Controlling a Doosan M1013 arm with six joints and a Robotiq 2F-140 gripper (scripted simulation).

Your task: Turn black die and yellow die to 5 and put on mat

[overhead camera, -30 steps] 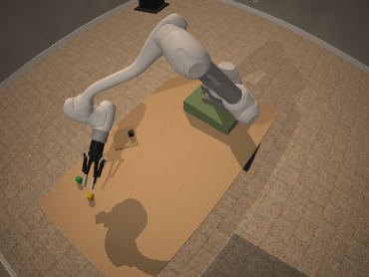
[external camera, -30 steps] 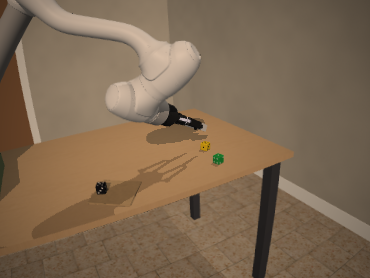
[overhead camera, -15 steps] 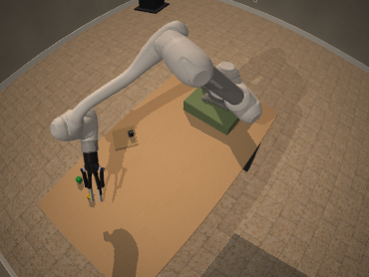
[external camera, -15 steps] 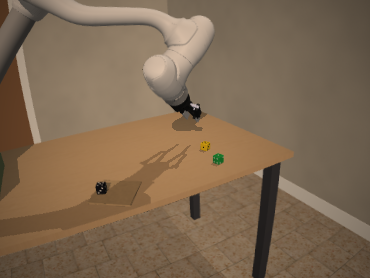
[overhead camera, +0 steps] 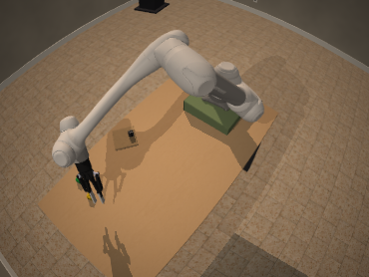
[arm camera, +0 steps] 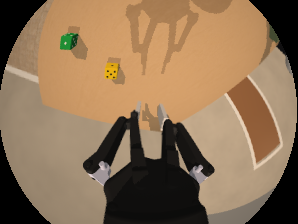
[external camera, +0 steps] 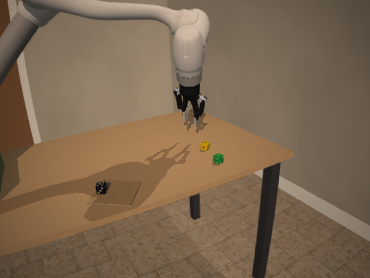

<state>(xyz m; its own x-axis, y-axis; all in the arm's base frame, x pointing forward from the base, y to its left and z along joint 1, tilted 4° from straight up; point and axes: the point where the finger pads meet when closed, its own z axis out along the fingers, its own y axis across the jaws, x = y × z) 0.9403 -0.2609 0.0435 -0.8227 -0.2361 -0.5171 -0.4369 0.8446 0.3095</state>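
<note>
The yellow die is 10 cm below my hand and 9 cm to the right of it. Also, from my hand: black die 47 cm behind, 10 cm to the right, 10 cm below; mat 43 cm behind, 13 cm to the right, 12 cm below; green die 21 cm to the right, 10 cm below, 5 cm behind.
</note>
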